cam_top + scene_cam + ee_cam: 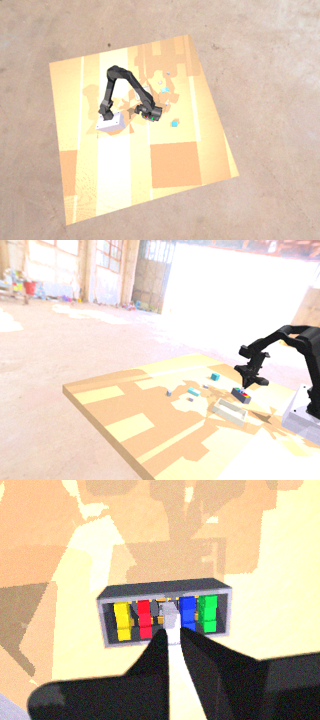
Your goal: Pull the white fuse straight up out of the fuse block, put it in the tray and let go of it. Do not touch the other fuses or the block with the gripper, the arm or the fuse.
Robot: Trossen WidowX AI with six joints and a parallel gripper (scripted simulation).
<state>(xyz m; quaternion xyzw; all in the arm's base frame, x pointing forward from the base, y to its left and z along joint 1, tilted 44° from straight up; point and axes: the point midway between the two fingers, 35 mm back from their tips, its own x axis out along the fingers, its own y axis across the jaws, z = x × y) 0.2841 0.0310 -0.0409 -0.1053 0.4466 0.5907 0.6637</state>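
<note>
The tray is 21 cm to the left of my gripper tip, 6 cm below it and 3 cm behind it. The rest, counted from my gripper tip: cyan cube (20 cm ahead, 8 cm to the right, 5 cm below); then flat cyan block (22 cm to the left, 16 cm ahead, 6 cm below); then white fuse (1 cm below).
</note>
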